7 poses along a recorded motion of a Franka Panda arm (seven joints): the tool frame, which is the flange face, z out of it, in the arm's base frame.
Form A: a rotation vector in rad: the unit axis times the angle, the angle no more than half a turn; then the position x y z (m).
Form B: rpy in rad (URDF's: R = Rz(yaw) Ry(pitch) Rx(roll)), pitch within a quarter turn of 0, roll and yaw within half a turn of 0; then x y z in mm. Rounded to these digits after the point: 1 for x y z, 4 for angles.
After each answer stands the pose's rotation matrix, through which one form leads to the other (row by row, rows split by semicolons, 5 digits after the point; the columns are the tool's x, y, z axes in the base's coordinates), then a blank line. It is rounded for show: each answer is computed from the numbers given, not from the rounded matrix.
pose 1, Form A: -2.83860 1.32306 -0.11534 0.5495 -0.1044 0.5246
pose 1, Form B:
-3.1035 -0.0635 -0.8735 549.5 -104.4 524.6
0.64083 -0.76449 0.06991; -0.76505 -0.64351 -0.02412; 0.06343 -0.03803 -0.99726

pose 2, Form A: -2.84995 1.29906 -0.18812 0.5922 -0.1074 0.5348
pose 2, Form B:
-3.0881 -0.1075 -0.8582 592.2 -107.4 534.8
0.64999 -0.75186 0.11052; -0.75233 -0.65717 -0.04611; 0.10730 -0.05318 -0.99280

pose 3, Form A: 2.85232 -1.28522 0.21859 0.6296 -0.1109 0.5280
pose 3, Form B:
-3.0890 -0.1294 -0.8501 629.6 -110.9 528.0
0.65440 -0.74582 0.12455; -0.74506 -0.66410 -0.06210; 0.12902 -0.05216 -0.99027

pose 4, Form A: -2.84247 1.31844 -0.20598 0.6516 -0.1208 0.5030
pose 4, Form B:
-3.0847 -0.1184 -0.8720 651.6 -120.8 503.0
0.63881 -0.76004 0.11938; -0.76024 -0.64742 -0.05375; 0.11814 -0.05642 -0.99139

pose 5, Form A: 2.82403 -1.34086 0.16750 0.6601 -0.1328 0.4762
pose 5, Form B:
-3.1054 -0.1014 -0.8884 660.1 -132.8 476.2
0.62741 -0.77326 0.09184; -0.77209 -0.63307 -0.05568; 0.10120 -0.03598 -0.99422

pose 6, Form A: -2.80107 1.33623 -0.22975 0.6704 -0.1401 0.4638
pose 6, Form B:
-3.0508 -0.1204 -0.8957 670.4 -140.1 463.8
0.62044 -0.77062 0.14560; -0.77500 -0.63090 -0.03672; 0.12015 -0.09006 -0.98866

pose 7, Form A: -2.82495 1.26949 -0.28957 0.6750 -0.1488 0.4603
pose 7, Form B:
-3.0360 -0.1570 -0.8530 675.0 -148.8 460.3
0.64963 -0.73822 0.18169; -0.74399 -0.66648 -0.04782; 0.15640 -0.10411 -0.98219

